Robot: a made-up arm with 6 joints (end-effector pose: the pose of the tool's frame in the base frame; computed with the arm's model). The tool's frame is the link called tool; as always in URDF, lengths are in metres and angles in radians.
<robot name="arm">
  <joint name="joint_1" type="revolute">
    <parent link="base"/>
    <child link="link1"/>
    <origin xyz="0 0 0.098" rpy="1.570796 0 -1.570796"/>
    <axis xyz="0 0 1"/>
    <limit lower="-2.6" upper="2.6" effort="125" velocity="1"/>
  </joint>
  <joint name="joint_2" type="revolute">
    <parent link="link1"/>
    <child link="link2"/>
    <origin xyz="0.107 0.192 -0.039" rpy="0 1.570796 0"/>
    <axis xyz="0 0 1"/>
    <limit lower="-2.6" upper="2.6" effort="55" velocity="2.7"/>
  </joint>
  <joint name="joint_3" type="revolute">
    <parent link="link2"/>
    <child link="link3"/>
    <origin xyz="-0.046 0.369 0.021" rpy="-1.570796 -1.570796 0"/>
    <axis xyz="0 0 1"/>
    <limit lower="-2.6" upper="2.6" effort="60" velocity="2.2"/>
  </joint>
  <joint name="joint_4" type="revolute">
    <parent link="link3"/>
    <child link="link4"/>
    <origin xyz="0.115 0.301 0.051" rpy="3.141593 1.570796 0"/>
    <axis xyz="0 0 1"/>
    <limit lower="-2.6" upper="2.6" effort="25" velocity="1.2"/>
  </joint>
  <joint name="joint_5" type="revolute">
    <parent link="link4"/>
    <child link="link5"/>
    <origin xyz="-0.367 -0.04 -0.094" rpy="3.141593 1.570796 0"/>
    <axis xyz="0 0 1"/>
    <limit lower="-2.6" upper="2.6" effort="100" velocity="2.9"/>
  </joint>
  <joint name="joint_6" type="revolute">
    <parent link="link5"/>
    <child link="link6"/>
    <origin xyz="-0.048 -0.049 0.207" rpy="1.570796 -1.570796 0"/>
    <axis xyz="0 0 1"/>
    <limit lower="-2.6" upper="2.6" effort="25" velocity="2.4"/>
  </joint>
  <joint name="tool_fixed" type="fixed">
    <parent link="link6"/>
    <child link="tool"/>
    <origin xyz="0.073 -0.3 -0.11" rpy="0 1.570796 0"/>
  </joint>
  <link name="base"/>
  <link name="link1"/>
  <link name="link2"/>
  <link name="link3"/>
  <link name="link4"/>
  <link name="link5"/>
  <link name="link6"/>
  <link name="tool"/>
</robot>
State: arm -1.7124 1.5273 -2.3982 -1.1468 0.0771 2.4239
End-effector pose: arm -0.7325 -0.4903 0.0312 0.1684 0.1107 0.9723 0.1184
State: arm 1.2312 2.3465 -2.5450 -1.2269 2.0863 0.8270
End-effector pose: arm -0.7230 -0.0869 -0.1644 0.3509 -0.5686 -0.6640 -0.3358
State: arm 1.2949 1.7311 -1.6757 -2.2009 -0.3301 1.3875
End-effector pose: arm 0.0687 0.1321 -0.2478 0.1522 -0.3473 0.6058 0.6994
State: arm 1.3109 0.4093 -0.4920 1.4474 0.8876 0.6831
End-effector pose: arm 0.6748 0.5790 1.1678 0.7682 -0.4837 0.4046 0.1103
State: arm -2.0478 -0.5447 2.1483 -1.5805 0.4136 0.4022
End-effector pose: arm 0.7822 -0.2386 -0.3769 0.2997 -0.7110 0.6056 0.1948
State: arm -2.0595 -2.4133 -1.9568 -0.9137 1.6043 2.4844
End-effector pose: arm 0.4722 0.0626 0.5066 0.1603 -0.3422 -0.8189 0.4319
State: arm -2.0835 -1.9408 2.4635 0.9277 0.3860 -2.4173
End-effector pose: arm 0.7814 -0.4859 0.0647 0.3270 0.4104 -0.3682 -0.7675
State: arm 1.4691 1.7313 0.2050 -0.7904 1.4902 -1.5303
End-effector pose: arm -0.6484 0.1997 0.3628 0.1818 -0.6712 0.2248 0.6826
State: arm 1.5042 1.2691 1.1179 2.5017 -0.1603 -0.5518
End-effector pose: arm 0.2191 0.7773 -0.0044 0.3528 -0.7917 0.0440 -0.4968
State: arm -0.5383 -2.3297 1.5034 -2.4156 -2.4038 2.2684
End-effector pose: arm -0.2480 -0.3903 -0.2350 0.0264 0.2781 0.9176 0.2826
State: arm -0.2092 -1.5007 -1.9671 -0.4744 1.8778 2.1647
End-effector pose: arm 1.0304 0.1210 0.5525 0.2078 -0.6499 0.1601 0.7133
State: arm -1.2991 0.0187 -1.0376 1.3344 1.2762 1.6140
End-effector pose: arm 0.4585 -1.1705 -0.7787 0.8613 0.4360 -0.0706 0.2512
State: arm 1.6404 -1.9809 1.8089 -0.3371 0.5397 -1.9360
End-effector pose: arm 0.6729 -0.0864 -0.0428 0.1982 0.8535 0.3530 -0.3282
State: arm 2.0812 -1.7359 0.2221 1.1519 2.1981 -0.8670
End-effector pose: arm 0.3492 -0.4690 0.3696 0.4786 0.7545 0.2000 -0.4022
